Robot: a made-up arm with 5 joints.
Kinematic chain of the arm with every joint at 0, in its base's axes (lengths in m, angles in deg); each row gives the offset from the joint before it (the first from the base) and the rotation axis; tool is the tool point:
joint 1: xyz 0 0 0.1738 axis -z
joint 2: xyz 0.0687 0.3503 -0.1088 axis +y
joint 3: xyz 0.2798 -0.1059 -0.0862 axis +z
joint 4: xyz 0 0.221 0.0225 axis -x
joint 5: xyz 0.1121 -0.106 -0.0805 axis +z
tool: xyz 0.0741 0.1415 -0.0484
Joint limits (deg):
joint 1: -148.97..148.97
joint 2: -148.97..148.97
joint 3: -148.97..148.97
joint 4: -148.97..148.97
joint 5: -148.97..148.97
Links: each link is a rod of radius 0.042 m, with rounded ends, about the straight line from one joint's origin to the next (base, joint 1, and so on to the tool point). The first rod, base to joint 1, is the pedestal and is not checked.
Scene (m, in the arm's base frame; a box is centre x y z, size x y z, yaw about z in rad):
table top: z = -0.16
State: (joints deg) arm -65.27 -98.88 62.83 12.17 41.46
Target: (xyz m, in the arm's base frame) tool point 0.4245 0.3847 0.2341
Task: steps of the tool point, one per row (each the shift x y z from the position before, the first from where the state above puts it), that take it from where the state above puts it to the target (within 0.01 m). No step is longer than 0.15 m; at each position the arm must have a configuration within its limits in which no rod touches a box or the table.
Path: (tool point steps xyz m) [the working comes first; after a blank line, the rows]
Joints at the target: 15.91 -80.52 41.96 19.01 29.70
Straight joint move there: clear.

1: 0.0944 0.0670 0.0052
2: 0.1124 0.0442 0.0061
3: 0.1246 0.0161 0.0068
4: 0.1298 -0.0156 0.0074
5: 0.1263 -0.0491 0.0078
6: 0.1140 -0.0820 0.0077

